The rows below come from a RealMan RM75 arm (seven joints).
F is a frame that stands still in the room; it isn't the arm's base.
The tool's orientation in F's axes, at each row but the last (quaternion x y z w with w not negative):
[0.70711, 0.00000, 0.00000, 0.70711]
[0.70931, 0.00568, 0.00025, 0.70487]
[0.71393, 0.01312, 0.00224, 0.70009]
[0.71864, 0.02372, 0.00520, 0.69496]
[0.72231, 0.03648, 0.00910, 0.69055]
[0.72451, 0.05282, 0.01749, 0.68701]
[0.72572, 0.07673, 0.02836, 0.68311]
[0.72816, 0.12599, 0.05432, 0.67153]
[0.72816, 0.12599, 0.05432, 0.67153]
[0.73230, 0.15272, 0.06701, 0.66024]
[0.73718, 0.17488, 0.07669, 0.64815]
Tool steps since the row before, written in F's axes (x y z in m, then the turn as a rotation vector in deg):
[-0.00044, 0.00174, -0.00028, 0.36, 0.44, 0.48]
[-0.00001, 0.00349, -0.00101, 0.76, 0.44, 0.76]
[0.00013, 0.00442, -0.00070, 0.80, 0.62, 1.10]
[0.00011, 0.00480, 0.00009, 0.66, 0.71, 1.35]
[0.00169, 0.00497, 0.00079, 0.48, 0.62, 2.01]
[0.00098, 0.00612, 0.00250, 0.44, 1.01, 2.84]
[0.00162, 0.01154, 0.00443, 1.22, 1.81, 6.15]
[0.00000, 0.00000, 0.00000, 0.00, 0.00, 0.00]
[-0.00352, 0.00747, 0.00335, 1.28, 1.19, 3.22]
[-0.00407, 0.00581, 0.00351, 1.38, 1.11, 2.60]
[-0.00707, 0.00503, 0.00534, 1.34, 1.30, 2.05]
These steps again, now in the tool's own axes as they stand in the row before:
[-0.00044, -0.00028, -0.00174, 0.36, 0.48, -0.44]
[0.00003, -0.00103, -0.00348, 0.76, 0.76, -0.44]
[0.00024, -0.00078, -0.00440, 0.80, 1.10, -0.62]
[0.00031, -0.00007, -0.00479, 0.65, 1.34, -0.73]
[0.00198, 0.00064, -0.00488, 0.44, 2.00, -0.68]
[0.00147, 0.00224, -0.00612, 0.40, 2.80, -1.12]
[0.00305, 0.00390, -0.01144, 1.08, 6.11, -2.01]
[0.00000, 0.00000, 0.00000, 0.00, 0.00, 0.00]
[-0.00177, 0.00244, -0.00839, 1.25, 3.26, -1.13]
[-0.00239, 0.00244, -0.00714, 1.38, 2.66, -0.95]
[-0.00536, 0.00363, -0.00786, 1.47, 2.10, -1.06]

